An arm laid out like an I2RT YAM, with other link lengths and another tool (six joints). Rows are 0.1 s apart.
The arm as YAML. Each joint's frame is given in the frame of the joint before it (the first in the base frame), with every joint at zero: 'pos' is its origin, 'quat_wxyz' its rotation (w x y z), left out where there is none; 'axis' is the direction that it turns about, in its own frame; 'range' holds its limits. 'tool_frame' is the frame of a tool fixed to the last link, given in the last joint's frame.
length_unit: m
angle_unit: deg
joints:
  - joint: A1
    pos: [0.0, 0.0, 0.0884]
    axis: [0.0, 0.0, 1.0]
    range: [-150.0, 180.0]
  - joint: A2
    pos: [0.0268, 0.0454, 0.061]
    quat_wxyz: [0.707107, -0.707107, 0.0, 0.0]
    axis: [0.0, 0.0, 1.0]
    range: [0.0, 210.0]
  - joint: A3
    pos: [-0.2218, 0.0, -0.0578]
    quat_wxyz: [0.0, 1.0, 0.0, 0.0]
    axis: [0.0, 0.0, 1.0]
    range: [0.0, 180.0]
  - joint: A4
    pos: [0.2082, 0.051, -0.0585]
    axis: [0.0, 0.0, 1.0]
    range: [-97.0, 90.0]
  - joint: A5
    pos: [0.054, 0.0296, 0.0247]
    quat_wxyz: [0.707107, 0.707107, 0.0, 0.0]
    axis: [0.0, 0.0, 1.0]
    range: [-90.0, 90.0]
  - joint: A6
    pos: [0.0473, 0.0, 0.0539]
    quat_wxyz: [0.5, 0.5, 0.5, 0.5]
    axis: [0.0, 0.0, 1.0]
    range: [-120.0, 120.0]
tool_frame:
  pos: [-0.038, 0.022, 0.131]
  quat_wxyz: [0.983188, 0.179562, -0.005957, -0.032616]
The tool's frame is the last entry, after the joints.
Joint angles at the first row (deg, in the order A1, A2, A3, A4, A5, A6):
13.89, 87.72, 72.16, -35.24, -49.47, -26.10
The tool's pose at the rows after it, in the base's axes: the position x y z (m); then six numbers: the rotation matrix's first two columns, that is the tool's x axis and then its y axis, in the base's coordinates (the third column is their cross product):
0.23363 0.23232 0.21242 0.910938 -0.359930 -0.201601 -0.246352 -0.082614 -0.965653
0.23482 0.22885 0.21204 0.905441 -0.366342 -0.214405 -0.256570 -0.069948 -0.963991
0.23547 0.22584 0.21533 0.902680 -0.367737 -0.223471 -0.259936 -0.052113 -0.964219
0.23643 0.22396 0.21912 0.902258 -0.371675 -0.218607 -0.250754 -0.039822 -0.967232
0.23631 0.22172 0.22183 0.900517 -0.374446 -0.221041 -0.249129 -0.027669 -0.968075
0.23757 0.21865 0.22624 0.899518 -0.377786 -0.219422 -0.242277 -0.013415 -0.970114
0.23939 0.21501 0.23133 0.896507 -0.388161 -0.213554 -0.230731 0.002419 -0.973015
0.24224 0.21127 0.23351 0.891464 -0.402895 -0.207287 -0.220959 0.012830 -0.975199
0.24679 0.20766 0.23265 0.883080 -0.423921 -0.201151 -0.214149 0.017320 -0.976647
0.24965 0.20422 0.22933 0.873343 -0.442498 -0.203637 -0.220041 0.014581 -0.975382
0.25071 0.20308 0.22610 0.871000 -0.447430 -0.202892 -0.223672 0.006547 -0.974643
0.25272 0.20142 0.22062 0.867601 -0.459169 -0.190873 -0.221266 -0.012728 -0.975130
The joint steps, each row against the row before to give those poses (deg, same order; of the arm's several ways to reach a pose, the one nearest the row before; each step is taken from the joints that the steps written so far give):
-0.97, -0.01, 0.53, -0.44, -0.80, 0.08
-1.05, -0.08, -0.62, 0.17, -0.88, 0.09
-1.06, -0.35, -0.18, -0.08, -1.23, 0.09
-0.61, -0.71, -0.17, 0.34, -0.53, 0.26
-0.70, -0.61, -0.35, 0.10, -0.70, 0.18
-0.97, -0.53, 0.09, -0.10, -0.88, 0.00
-1.05, -0.96, -0.18, 0.35, -0.61, 0.44
-0.97, -0.71, -0.44, 0.71, -0.18, 0.44
-0.79, -0.35, -0.61, 1.13, 0.44, 0.61
-0.62, 0.00, -0.53, 0.28, 0.61, 0.18
-0.09, 0.35, -0.09, -0.18, 0.44, -0.44
0.09, 0.26, -0.26, 0.00, 1.31, -0.70

